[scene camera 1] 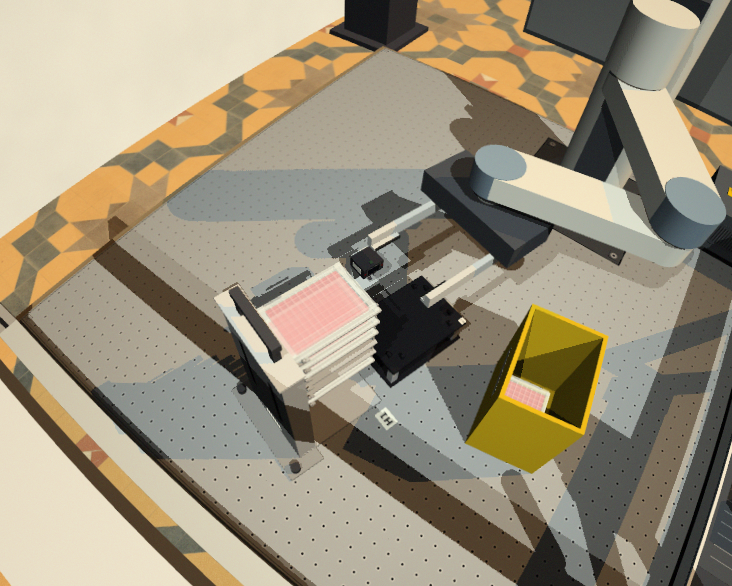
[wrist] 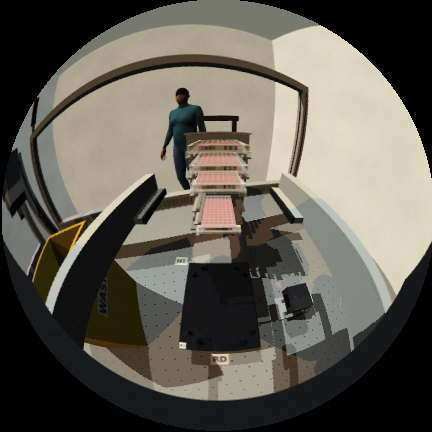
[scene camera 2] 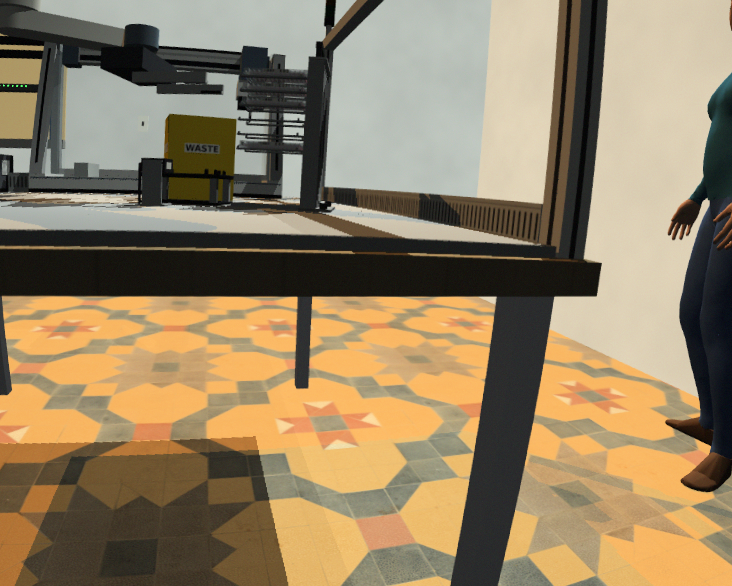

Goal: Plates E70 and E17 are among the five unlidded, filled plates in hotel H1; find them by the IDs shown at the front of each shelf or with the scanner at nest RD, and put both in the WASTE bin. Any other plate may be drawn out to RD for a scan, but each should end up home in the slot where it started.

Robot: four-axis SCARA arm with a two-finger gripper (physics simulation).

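Places are measured from the arm's base along level axes (x ahead, y left, z up), in metres.
Pixels of known places: gripper, fingertip midpoint: (scene camera 1: 397, 270) (wrist: 217, 180) (scene camera 2: 215, 83).
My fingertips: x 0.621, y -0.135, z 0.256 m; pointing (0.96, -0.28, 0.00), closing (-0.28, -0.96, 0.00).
Ahead of a thing's pixels: the offset from my fingertips to its top centre.
My gripper (scene camera 1: 399, 270) (scene camera 2: 213, 83) (wrist: 217, 180) is open and empty, above nest RD {dx -0.046, dy +0.013, dz -0.173 m} (scene camera 1: 418, 329) (wrist: 220, 305) and facing hotel H1 (scene camera 1: 286, 372) (scene camera 2: 314, 134) (wrist: 217, 135), a little short of its shelves. In the wrist view four pink-filled plates show in the hotel: a top one {dx +0.123, dy -0.036, dz +0.025 m} (wrist: 219, 146), a second {dx +0.123, dy -0.036, dz -0.003 m} (wrist: 217, 161), a third {dx +0.123, dy -0.036, dz -0.031 m} (wrist: 217, 178) and a lower one {dx +0.123, dy -0.036, dz -0.116 m} (wrist: 218, 211) set apart below. The labels at the shelf fronts are too small to read surely. The yellow WASTE bin {dx -0.034, dy +0.245, dz -0.043 m} (scene camera 1: 518, 439) (scene camera 2: 201, 131) (wrist: 117, 310) holds a pink-filled plate {dx -0.034, dy +0.247, dz -0.223 m} (scene camera 1: 526, 394).
A small black box-shaped device {dx -0.097, dy -0.114, dz -0.159 m} (scene camera 1: 366, 261) (wrist: 298, 297) stands beside the nest. The H1 tag {dx +0.097, dy +0.073, dz -0.243 m} (scene camera 1: 385, 418) (wrist: 181, 261) lies on the table near the hotel. A person (scene camera 2: 714, 158) (wrist: 184, 122) stands beyond the table frame.
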